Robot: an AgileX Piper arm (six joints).
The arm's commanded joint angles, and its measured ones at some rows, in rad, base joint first. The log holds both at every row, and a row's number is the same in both.
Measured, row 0:
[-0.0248, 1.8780, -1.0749, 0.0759, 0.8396, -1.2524]
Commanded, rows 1 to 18:
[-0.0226, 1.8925, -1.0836, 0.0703, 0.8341, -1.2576]
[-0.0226, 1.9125, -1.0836, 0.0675, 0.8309, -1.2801]
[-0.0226, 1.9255, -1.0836, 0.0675, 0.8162, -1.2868]
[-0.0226, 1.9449, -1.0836, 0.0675, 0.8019, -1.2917]
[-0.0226, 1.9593, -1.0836, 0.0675, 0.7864, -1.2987]
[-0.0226, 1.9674, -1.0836, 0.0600, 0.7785, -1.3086]
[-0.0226, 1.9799, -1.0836, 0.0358, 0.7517, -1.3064]
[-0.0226, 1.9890, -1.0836, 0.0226, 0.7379, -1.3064]
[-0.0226, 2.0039, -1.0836, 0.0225, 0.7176, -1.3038]
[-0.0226, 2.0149, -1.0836, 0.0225, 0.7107, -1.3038]
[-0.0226, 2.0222, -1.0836, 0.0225, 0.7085, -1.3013]
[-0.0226, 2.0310, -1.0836, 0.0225, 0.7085, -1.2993]
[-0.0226, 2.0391, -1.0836, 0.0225, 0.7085, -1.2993]
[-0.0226, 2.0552, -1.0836, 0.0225, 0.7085, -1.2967]
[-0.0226, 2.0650, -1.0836, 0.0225, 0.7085, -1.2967]
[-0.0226, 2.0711, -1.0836, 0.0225, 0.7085, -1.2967]
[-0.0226, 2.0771, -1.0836, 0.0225, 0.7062, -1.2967]
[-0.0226, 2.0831, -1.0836, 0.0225, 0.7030, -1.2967]
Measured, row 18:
[-0.0239, 2.0076, -1.1003, 0.0420, 0.7822, -1.2946]
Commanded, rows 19 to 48:
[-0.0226, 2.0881, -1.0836, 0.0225, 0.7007, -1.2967]
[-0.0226, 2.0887, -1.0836, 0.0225, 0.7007, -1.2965]
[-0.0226, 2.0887, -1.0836, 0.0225, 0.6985, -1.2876]
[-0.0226, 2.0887, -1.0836, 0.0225, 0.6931, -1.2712]
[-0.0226, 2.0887, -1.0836, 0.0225, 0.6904, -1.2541]
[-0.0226, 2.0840, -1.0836, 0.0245, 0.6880, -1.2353]
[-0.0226, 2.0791, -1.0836, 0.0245, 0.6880, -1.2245]
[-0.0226, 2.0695, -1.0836, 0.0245, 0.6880, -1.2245]
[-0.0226, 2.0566, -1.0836, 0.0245, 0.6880, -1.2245]
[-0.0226, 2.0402, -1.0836, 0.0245, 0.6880, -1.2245]
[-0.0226, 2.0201, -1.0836, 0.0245, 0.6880, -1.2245]
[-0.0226, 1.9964, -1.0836, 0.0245, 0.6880, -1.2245]
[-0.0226, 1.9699, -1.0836, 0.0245, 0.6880, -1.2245]
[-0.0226, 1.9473, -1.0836, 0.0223, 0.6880, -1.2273]
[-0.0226, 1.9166, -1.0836, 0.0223, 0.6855, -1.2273]
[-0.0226, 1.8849, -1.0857, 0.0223, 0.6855, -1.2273]
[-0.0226, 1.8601, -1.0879, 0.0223, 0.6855, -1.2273]
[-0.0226, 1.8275, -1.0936, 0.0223, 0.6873, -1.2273]
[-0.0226, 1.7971, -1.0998, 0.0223, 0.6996, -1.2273]
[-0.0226, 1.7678, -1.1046, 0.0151, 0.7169, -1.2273]
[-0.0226, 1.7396, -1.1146, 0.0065, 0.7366, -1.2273]
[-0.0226, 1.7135, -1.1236, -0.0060, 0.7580, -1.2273]
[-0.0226, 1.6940, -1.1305, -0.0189, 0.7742, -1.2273]
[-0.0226, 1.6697, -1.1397, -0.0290, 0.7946, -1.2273]
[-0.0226, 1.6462, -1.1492, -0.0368, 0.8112, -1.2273]
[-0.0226, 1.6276, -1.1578, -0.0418, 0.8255, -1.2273]
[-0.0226, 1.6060, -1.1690, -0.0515, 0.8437, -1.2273]
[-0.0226, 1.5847, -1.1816, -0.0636, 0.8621, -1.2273]
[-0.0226, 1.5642, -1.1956, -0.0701, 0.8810, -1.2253]
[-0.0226, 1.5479, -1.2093, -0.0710, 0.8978, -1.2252]
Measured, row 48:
[-0.0211, 1.6206, -1.1643, -0.0376, 0.8245, -1.2286]
